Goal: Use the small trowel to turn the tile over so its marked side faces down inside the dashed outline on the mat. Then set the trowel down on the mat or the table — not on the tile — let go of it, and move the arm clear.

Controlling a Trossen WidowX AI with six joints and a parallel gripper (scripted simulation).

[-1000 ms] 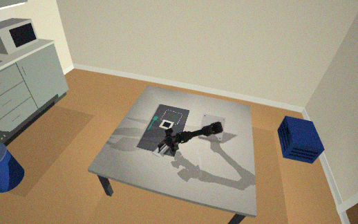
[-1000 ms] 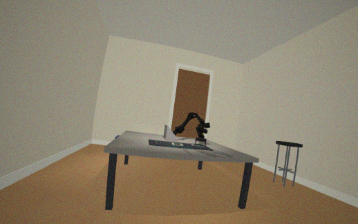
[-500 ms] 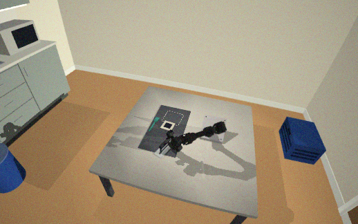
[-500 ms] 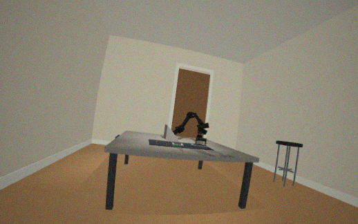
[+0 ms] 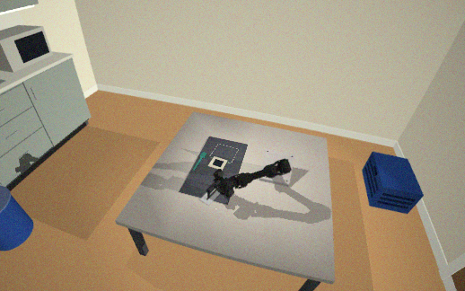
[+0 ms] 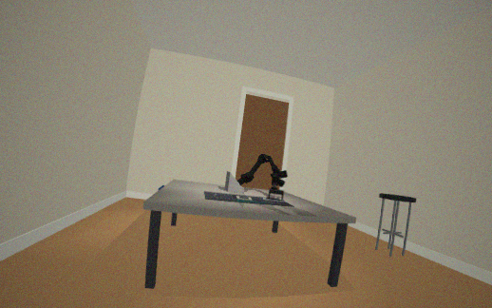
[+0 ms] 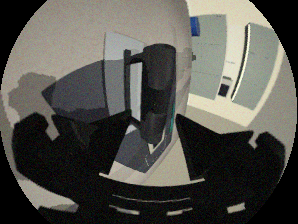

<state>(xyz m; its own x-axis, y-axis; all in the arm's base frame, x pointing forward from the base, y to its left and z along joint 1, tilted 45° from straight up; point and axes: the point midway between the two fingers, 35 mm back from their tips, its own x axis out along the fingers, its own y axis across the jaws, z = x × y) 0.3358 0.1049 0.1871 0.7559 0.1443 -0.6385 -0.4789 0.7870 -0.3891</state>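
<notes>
The dark mat is 30 mm ahead of my gripper tip, 240 mm to the right of it and 90 mm below it. Round my gripper tip: tile (30 mm ahead, 270 mm to the right, 70 mm below); teal-handled trowel (170 mm ahead, 280 mm to the right, 70 mm below).
</notes>
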